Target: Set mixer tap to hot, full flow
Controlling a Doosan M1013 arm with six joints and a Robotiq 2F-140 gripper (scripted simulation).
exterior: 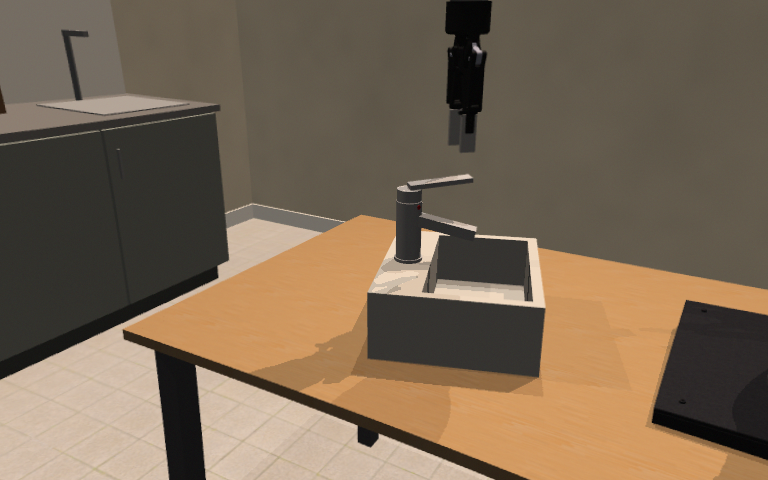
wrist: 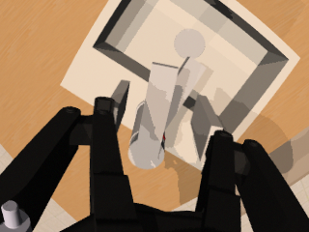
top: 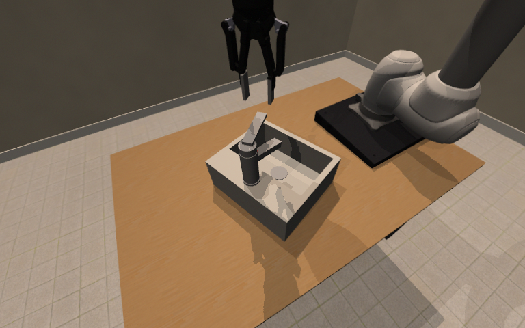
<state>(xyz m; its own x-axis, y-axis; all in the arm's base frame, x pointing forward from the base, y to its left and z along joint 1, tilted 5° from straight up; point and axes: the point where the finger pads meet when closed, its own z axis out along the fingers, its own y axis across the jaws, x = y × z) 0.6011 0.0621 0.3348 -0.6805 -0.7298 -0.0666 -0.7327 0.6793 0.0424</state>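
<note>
My gripper is now 90 mm above the flat lever, 30 mm to the right of it and 30 mm short of it. From my hand the other things lie so: grey mixer tap: 140 mm below, 50 mm to the left, 40 mm ahead; then square sink basin: 330 mm below, 40 mm behind, 20 mm to the left.
</note>
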